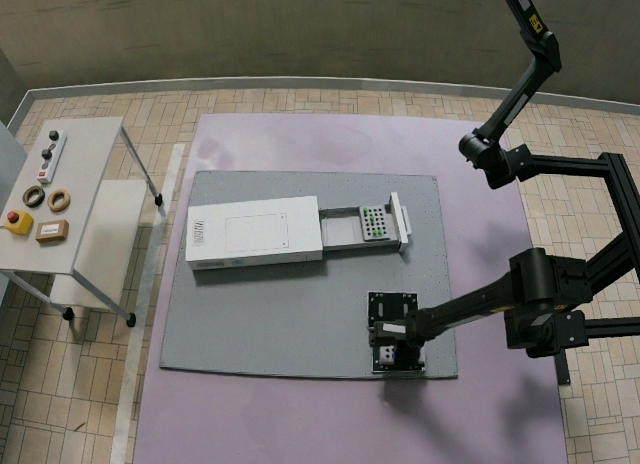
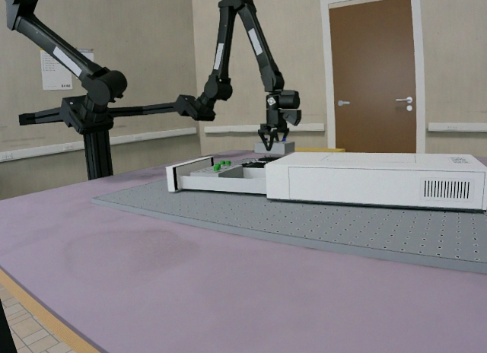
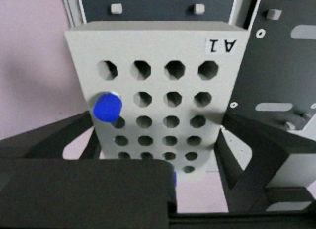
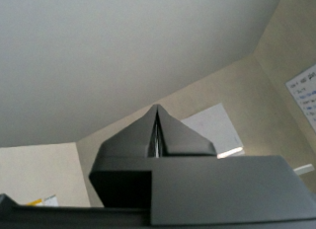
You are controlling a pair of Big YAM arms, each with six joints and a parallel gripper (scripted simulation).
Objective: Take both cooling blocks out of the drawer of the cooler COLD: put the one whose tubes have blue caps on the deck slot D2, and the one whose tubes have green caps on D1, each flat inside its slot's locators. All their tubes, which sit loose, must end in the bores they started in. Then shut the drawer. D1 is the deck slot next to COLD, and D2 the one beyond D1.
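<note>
Now: the deck slot D2 5 cm below my left hand. Round my left hand: deck slot D1: 14 cm to the right, 5 cm below, 1 cm ahead; then white cooler: 42 cm to the right, 27 cm ahead, 2 cm below.
</note>
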